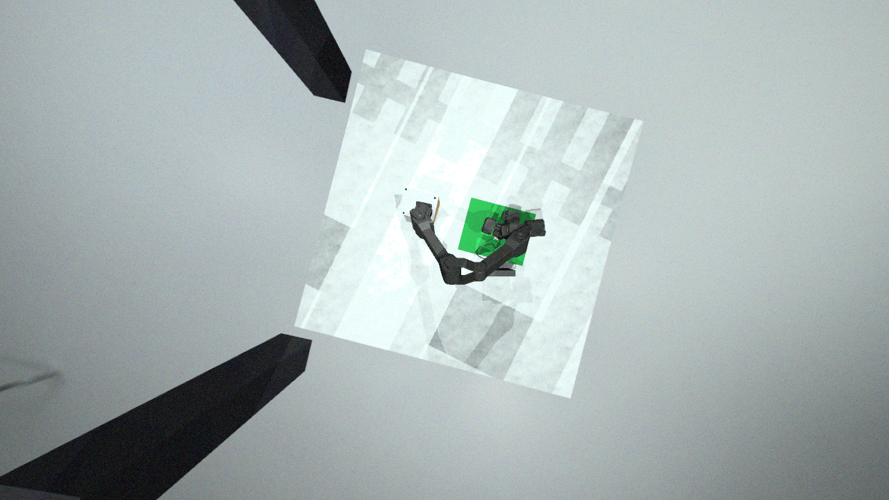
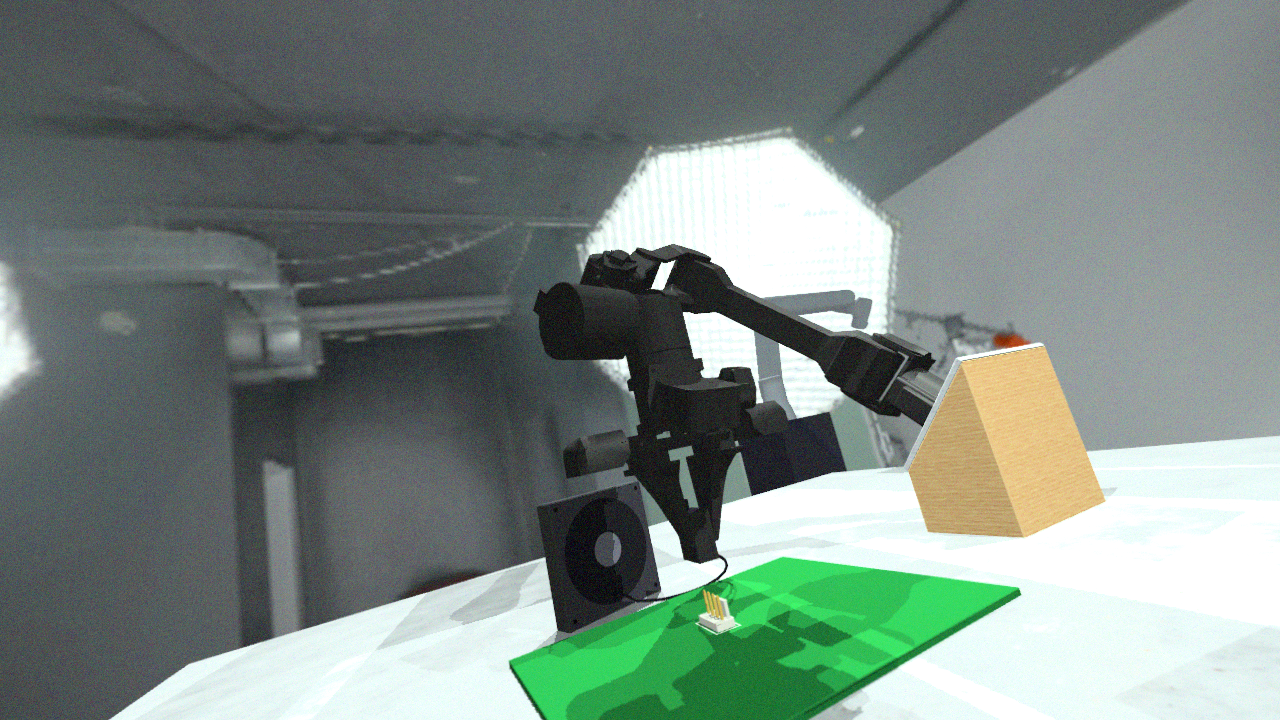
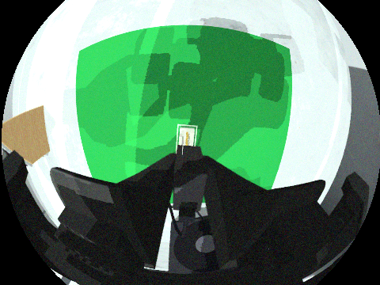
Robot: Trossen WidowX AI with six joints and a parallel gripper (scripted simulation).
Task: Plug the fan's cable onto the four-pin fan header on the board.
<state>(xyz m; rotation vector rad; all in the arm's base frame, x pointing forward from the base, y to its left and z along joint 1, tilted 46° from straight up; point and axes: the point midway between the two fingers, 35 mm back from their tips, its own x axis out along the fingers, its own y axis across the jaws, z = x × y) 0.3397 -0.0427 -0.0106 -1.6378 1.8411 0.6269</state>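
My gripper tip is 1 cm to the left of the white four-pin fan header and 7 cm above it. Round my gripper tip: black fan: 2 cm ahead, 15 cm to the right, 1 cm below; then green board: 1 cm behind, 1 cm to the left, 8 cm below; then dark fan plug: 1 cm to the right, 1 cm above.
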